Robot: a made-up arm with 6 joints. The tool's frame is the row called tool. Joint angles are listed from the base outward. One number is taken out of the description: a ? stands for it. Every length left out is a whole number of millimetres.
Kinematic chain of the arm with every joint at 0, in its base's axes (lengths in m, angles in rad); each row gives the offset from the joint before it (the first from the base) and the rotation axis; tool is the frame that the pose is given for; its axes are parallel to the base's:
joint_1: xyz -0.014 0 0.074 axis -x
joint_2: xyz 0 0.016 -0.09 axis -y
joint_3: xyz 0.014 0 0.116 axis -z
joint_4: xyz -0.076 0.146 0 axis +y
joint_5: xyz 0.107 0 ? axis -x
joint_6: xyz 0 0.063 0.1 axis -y
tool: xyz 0.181 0 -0.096
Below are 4 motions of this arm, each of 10 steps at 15 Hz.
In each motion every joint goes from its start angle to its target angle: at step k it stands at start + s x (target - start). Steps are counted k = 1, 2, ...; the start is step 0. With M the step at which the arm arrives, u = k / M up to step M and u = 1 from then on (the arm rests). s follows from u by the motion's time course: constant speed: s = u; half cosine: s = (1 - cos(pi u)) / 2; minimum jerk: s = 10 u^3 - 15 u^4 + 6 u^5.
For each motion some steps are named. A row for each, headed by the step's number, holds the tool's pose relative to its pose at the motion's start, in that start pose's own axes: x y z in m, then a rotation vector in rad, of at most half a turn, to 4 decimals.
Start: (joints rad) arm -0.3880 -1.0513 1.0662 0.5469 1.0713 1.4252
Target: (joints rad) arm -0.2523 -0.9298 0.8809 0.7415 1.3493 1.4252
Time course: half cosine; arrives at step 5
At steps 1, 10:
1: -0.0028 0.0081 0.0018 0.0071 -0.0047 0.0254
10: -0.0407 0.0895 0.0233 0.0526 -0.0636 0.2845

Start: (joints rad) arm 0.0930 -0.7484 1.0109 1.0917 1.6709 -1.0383
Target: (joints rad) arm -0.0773 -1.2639 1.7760 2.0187 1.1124 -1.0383
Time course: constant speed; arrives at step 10
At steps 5, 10:
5: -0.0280 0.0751 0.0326 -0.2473 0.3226 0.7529
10: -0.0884 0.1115 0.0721 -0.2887 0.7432 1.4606

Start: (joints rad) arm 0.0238 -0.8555 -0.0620 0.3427 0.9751 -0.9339
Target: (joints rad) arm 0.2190 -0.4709 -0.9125 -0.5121 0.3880 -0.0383
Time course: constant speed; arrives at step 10
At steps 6, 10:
6: -0.1533 -0.0039 0.0477 0.2463 -1.3221 -0.0808
10: -0.3100 0.0192 -0.0720 0.2680 -2.2187 0.0440

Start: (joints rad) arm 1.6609 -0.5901 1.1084 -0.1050 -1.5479 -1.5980
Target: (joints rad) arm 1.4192 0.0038 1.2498 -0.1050 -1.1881 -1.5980
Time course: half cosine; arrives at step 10
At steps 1, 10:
1: -0.0036 0.0028 -0.0008 -0.0022 -0.0019 0.0062
10: -0.1736 0.0735 -0.0075 0.0107 -0.1293 0.2666

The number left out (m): 0.108
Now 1 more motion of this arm.
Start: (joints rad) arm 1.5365 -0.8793 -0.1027 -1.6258 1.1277 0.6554
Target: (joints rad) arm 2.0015 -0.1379 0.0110 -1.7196 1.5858 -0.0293
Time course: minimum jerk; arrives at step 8
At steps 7, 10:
7: -0.1997 -0.0773 0.2106 -0.8691 -0.0272 -0.4157
10: -0.2048 -0.0789 0.2137 -0.8773 -0.0281 -0.4305

